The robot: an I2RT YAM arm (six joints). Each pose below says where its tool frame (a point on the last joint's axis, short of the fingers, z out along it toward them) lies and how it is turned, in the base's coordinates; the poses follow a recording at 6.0 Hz.
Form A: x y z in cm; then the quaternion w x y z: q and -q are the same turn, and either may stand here.
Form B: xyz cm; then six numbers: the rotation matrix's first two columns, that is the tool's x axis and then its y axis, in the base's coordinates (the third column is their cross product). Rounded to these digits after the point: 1 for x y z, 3 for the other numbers.
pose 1, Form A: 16.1 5.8 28.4 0.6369 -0.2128 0.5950 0.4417
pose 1, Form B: 16.1 5.8 28.4 -0.098 0.309 -0.946 -0.816 0.519 0.255
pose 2, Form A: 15.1 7.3 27.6 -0.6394 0.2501 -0.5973 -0.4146
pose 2, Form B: 15.1 7.3 27.6 -0.057 0.231 -0.971 -0.829 0.531 0.175
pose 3, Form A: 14.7 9.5 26.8 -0.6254 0.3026 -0.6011 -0.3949
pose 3, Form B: 14.7 9.5 26.8 -0.035 0.130 -0.991 -0.858 0.505 0.096
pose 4, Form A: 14.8 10.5 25.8 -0.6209 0.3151 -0.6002 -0.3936
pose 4, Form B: 14.8 10.5 25.8 -0.030 0.111 -0.993 -0.867 0.492 0.081
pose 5, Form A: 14.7 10.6 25.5 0.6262 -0.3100 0.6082 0.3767
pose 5, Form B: 14.7 10.6 25.5 -0.024 0.095 -0.995 -0.849 0.524 0.070
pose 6, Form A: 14.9 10.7 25.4 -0.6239 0.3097 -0.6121 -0.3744
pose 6, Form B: 14.9 10.7 25.4 -0.030 0.088 -0.996 -0.846 0.528 0.072
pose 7, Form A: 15.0 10.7 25.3 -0.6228 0.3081 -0.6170 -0.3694
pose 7, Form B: 15.0 10.7 25.3 -0.034 0.080 -0.996 -0.840 0.537 0.072
